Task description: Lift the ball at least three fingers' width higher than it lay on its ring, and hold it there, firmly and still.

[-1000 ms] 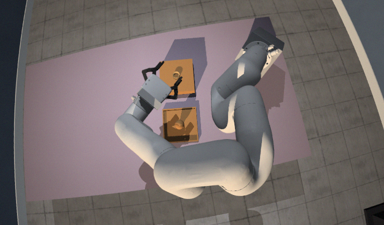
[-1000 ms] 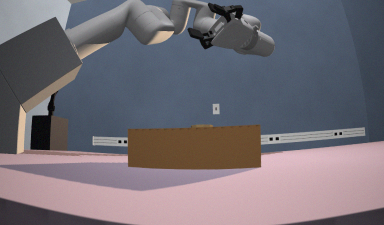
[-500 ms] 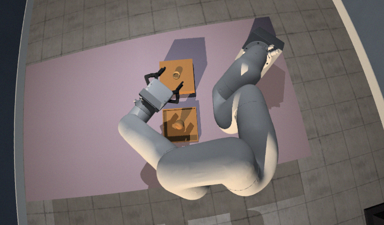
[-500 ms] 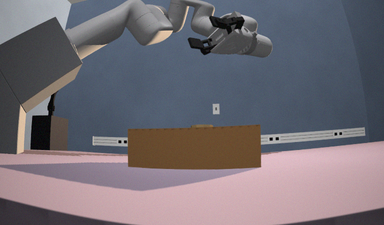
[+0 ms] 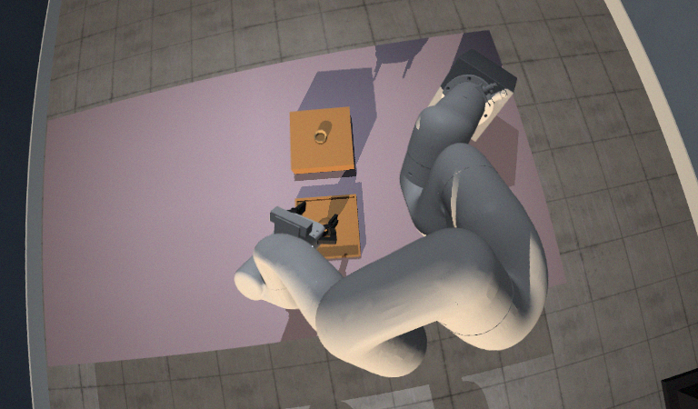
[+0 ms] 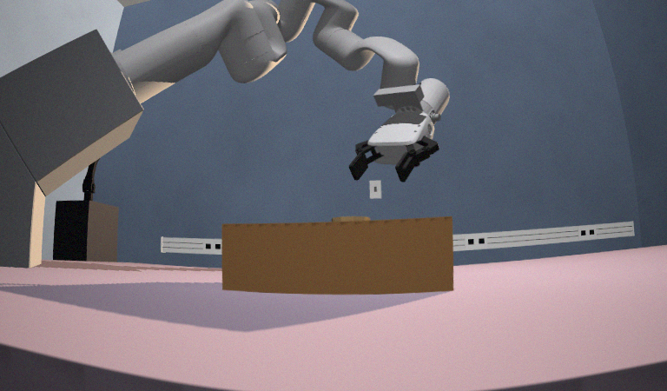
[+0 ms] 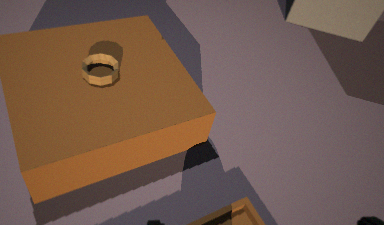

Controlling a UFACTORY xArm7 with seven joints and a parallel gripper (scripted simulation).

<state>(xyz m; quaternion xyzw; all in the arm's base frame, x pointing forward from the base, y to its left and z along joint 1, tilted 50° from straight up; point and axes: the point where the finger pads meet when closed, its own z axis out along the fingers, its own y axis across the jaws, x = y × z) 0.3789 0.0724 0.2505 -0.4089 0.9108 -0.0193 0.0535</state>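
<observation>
My gripper is now 20 mm to the right of the orange tray and 170 mm above it.
</observation>
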